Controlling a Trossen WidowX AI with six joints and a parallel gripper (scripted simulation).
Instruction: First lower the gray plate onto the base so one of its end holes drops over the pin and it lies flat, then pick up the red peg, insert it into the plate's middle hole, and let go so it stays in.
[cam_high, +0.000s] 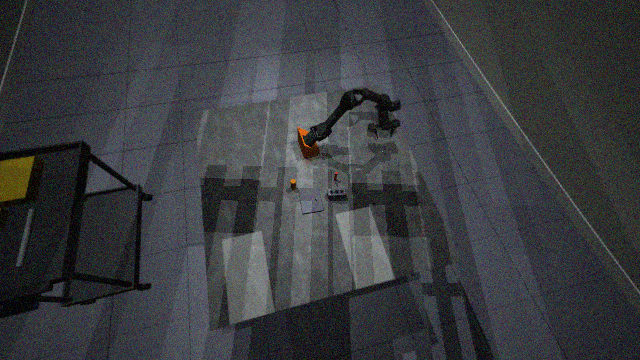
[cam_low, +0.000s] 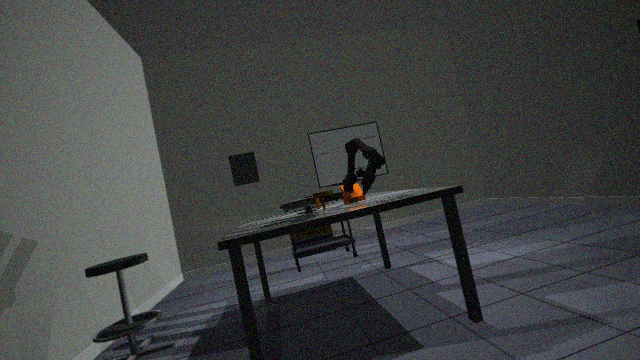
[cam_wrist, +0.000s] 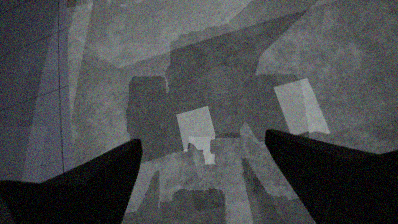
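The gray plate is 400 mm to the right of my gripper tip, 270 mm ahead of it and 30 mm below it. Round my gripper tip: red peg 370 mm to the right, 160 mm ahead, 20 mm below; then base 540 mm to the right, 260 mm ahead, 60 mm below; then orange cylinder 630 mm to the right, 150 mm ahead, 20 mm below.
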